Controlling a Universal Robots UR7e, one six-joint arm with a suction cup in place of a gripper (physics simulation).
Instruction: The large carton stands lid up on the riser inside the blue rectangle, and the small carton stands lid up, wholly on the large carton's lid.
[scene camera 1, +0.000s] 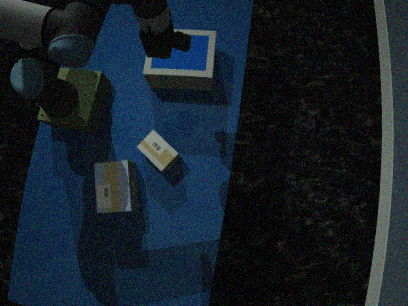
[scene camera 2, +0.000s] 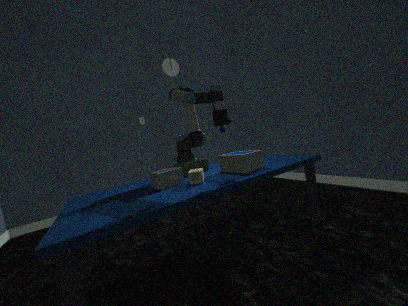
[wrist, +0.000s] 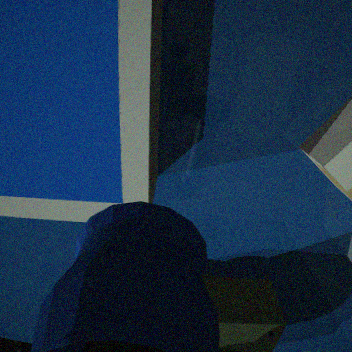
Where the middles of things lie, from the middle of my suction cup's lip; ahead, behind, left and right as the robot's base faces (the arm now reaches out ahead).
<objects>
Right now the small carton (scene camera 1: 153, 146) is 260 mm below my suction cup, 250 mm to the right of it and 30 mm behind it. Also, from my suction cup: large carton (scene camera 1: 116, 188) 390 mm to the right, 250 mm below, 160 mm behind; riser (scene camera 1: 193, 70) 240 mm below, 120 mm to the left, 20 mm ahead.
</objects>
